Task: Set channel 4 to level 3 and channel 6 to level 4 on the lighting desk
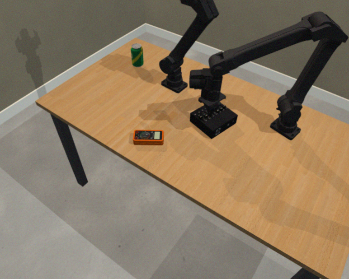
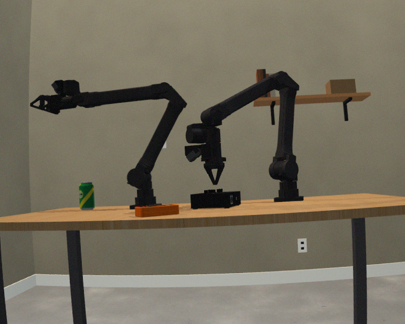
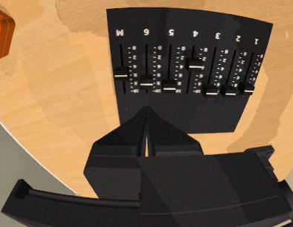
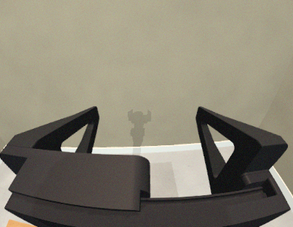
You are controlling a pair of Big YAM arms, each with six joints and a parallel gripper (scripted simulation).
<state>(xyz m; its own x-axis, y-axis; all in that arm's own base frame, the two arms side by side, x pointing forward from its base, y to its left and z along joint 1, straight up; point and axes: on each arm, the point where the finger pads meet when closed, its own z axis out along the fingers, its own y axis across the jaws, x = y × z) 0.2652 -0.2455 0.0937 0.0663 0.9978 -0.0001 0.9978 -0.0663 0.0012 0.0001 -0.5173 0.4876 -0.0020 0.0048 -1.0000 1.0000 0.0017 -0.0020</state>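
The channel 6 fader cap is 3 cm below my left hand, 2 cm to the right of it and 1 cm behind it. Round my left hand: M fader cap (3 cm to the right, 3 cm below, 1 cm ahead); channel 4 fader cap (5 cm behind, 3 cm below, 2 cm to the right); channel 5 fader cap (3 cm below, 3 cm behind, 1 cm to the right).
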